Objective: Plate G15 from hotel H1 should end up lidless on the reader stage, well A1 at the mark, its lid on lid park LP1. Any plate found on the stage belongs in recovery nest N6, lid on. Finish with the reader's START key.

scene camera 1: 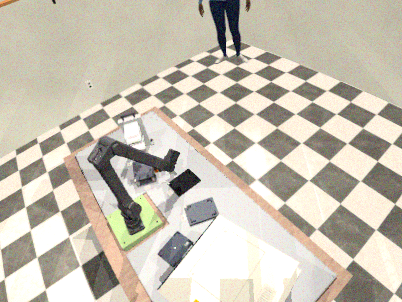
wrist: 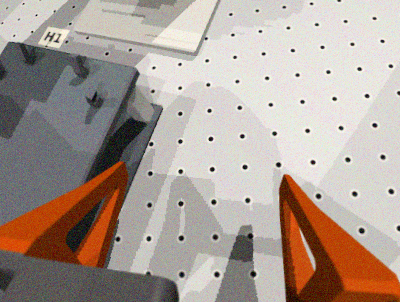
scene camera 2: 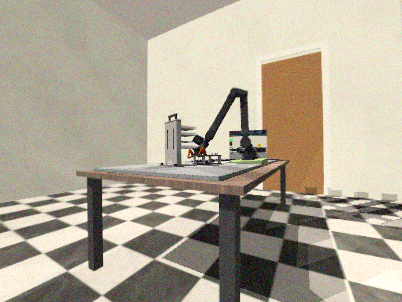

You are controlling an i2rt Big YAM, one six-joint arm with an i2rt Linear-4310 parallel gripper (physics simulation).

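Frame: origin at the arm's base, x ahead, y left, z up, level; centimetres.
Seen in the pictures: gripper, fingertip midpoint: (wrist: 201,175) (scene camera 2: 192,157); arm's base, origin of the base link: (scene camera 1: 134,223) (scene camera 2: 249,159).
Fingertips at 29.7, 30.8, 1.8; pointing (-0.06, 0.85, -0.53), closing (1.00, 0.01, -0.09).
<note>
Pixels of each thing's middle, then the offset from my fingertips to it, as dx, dy, dz. "spot": a spot on its surface instead.
- Hotel H1, body centre: (scene camera 2: 178,140) (scene camera 1: 135,135) -7.2, +21.4, +10.7
- cream reader, body centre: (scene camera 1: 229,287) (scene camera 2: 247,145) -4.5, -86.0, +10.6
- dark unit, body centre: (scene camera 1: 175,248) -16.1, -58.1, +6.1
- black pad, surface spot: (scene camera 1: 185,182) spot: +6.1, -21.1, -3.2
- grey cornered tray, body centre: (scene camera 1: 201,210) +5.0, -42.7, -3.3
- pale flat base, surface spot: (wrist: 170,37) spot: -4.9, +13.3, -3.4
My gripper (scene camera 1: 164,171) (scene camera 2: 196,152) (wrist: 201,175) is open and empty, low beside the dark grey pegged stand (scene camera 1: 144,173) (scene camera 2: 213,156) (wrist: 45,130). In the wrist view one orange finger overlaps the stand's right edge; the other is over the perforated board. Hotel H1 (scene camera 1: 132,131) (scene camera 2: 173,142) stands behind the stand, with pale plates or shelves at its side; its label (wrist: 53,37) shows. Labels for G15, LP1 and N6 are not readable. The cream reader (scene camera 1: 240,255) (scene camera 2: 262,140) is at the table's other end, with a dark unit (scene camera 1: 175,248) at its front.
A black pad (scene camera 1: 185,182) and a grey cornered tray (scene camera 1: 201,211) lie between the stand and the reader. The arm stands on a green base (scene camera 1: 155,218). A pale flat base (wrist: 170,37) lies beyond the stand. A person (scene camera 1: 225,22) stands beyond the table.
</note>
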